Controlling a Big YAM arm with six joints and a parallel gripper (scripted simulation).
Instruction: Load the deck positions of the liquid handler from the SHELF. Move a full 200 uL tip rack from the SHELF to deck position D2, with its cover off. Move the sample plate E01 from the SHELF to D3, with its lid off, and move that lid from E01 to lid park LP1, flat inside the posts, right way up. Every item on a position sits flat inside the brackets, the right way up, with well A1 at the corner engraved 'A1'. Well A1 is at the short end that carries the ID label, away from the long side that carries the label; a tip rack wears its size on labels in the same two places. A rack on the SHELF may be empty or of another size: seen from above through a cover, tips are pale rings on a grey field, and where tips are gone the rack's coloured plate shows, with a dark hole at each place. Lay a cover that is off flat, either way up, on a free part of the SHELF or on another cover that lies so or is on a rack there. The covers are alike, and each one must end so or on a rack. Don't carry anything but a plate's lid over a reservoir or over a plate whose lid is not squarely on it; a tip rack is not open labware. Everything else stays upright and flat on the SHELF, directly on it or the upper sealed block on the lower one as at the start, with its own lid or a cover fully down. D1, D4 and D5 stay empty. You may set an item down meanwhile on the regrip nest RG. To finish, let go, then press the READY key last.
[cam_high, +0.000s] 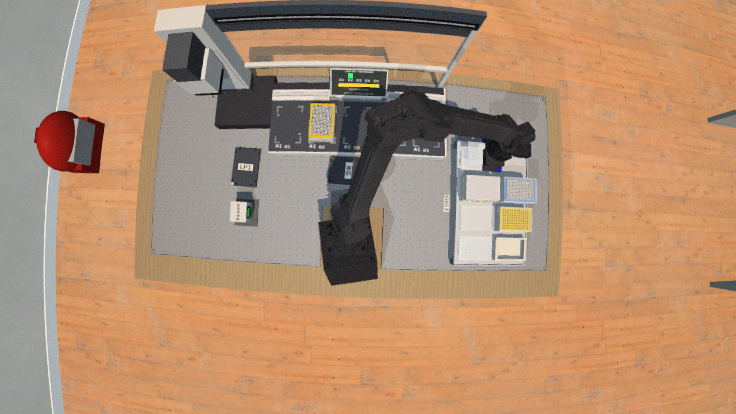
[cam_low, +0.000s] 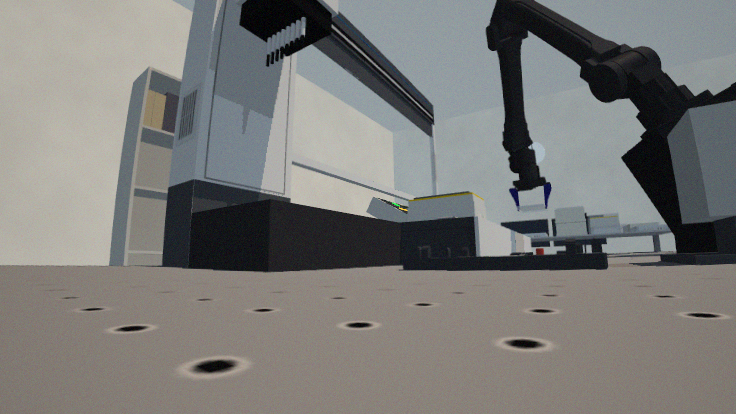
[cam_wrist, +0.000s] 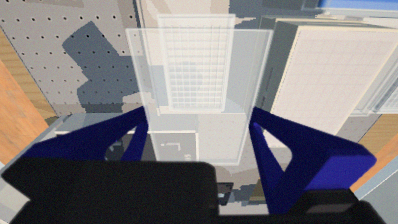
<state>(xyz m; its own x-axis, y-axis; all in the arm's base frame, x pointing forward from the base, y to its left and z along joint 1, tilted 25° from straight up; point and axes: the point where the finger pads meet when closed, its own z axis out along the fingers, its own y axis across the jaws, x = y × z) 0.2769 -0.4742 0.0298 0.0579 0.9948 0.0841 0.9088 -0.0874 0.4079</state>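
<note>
The sample plate is 10 cm below my hand. Also, from my hand: shelf (16 cm behind, 6 cm to the right, 11 cm below); clear plate lid (right at my hand); white sealed block (11 cm behind, 1 cm to the left, 4 cm below).
</note>
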